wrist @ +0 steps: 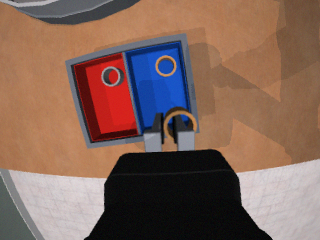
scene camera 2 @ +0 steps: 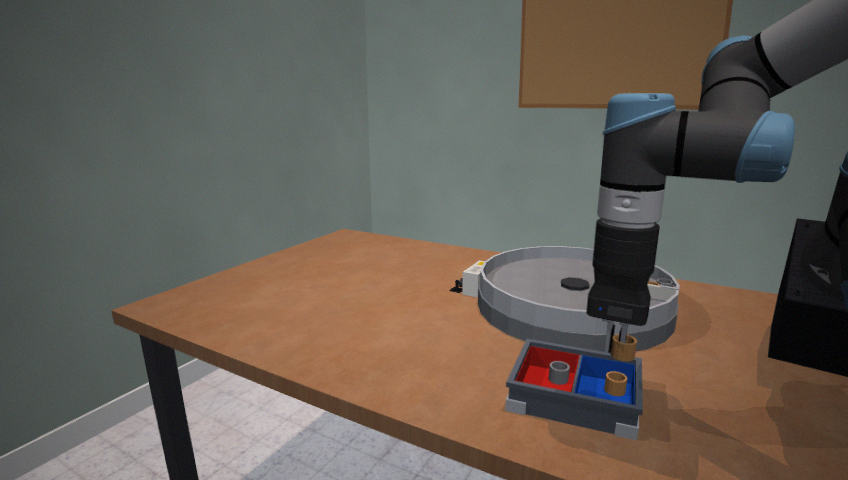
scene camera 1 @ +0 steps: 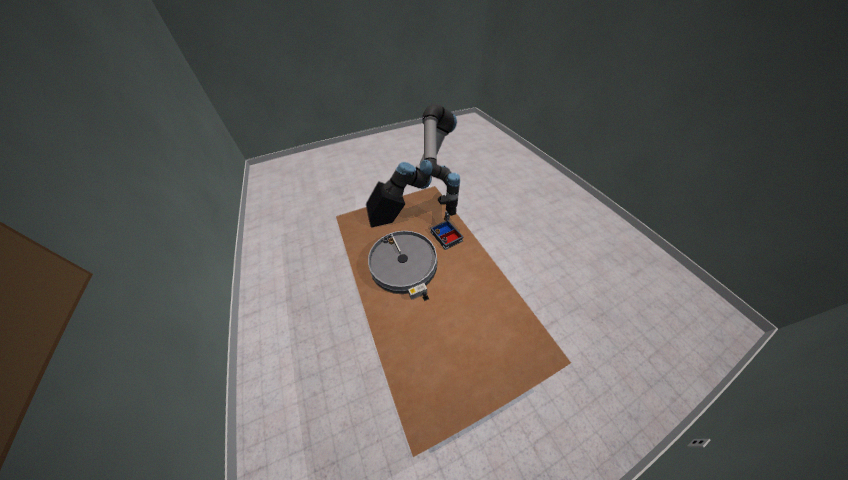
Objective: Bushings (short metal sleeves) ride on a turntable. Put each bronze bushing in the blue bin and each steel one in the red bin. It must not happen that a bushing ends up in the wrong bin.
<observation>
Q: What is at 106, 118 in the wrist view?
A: A bin.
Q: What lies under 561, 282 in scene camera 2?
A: A grey turntable.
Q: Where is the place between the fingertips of my gripper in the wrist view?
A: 167, 122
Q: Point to a bin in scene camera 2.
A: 572, 403
</observation>
